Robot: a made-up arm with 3 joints.
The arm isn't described. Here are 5 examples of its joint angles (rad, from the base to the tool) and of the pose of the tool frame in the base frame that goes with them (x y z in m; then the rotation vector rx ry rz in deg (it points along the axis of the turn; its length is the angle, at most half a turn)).
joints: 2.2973 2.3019 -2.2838
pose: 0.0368 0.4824 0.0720 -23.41 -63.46 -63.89
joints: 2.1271 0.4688 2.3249
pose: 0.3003 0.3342 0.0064 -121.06 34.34 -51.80
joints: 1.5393 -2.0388 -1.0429
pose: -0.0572 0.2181 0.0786 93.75 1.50 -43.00
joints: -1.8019 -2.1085 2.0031
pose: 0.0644 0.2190 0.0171 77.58 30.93 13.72
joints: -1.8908 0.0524 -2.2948
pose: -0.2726 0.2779 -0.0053 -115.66 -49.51 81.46
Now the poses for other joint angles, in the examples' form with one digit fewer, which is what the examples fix.
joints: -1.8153 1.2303 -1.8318
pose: -0.234 0.458 0.044 -94.0 -14.3 15.7
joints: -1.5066 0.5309 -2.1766
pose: -0.292 0.359 0.109 -93.9 -19.1 75.3
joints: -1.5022 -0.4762 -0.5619
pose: -0.208 0.125 0.110 -2.4 -89.6 46.0
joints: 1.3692 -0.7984 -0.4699
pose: 0.136 0.104 0.124 53.6 62.1 -9.1
